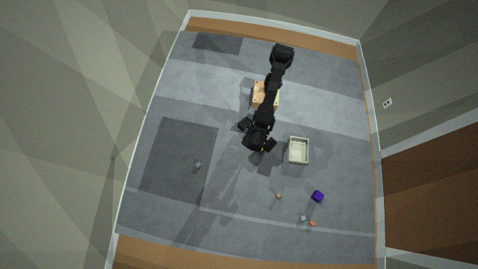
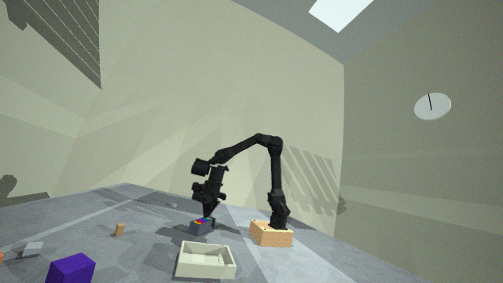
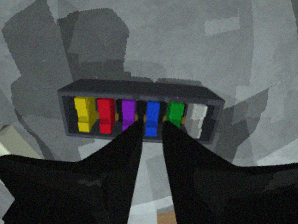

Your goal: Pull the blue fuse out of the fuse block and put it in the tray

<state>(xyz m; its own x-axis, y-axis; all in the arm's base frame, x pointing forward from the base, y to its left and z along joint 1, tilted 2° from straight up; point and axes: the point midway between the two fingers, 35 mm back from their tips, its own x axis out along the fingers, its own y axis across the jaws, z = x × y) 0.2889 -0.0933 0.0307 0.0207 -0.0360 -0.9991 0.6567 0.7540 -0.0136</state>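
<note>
Now: gripper tip 20 mm above the blue fuse. The rest, counted from my gripper tip: tan cube 260 mm ahead, 110 mm to the left, 30 mm below; then cream tray 230 mm to the left, 40 mm below, 40 mm ahead; then purple cube 310 mm to the left, 270 mm ahead, 30 mm below.
</note>
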